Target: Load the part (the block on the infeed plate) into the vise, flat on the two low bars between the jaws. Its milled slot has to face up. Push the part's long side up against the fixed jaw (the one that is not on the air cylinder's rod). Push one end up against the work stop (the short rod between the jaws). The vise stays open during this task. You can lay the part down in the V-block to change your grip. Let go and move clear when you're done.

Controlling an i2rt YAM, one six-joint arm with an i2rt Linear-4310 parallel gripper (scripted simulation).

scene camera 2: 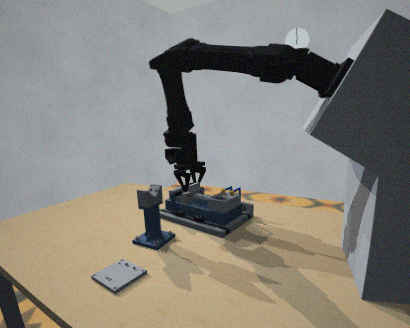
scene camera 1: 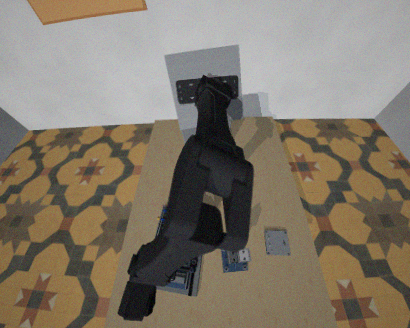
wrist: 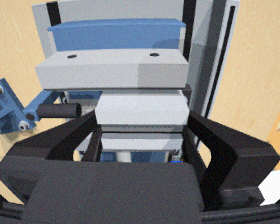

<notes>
I see my gripper [scene camera 2: 191, 189], a part [wrist: 130, 119], an infeed plate [scene camera 2: 123, 275] and a vise [scene camera 2: 212, 216].
My gripper also shows in the wrist view [wrist: 142, 112]. The vise shows as well in the wrist view [wrist: 135, 33].
</notes>
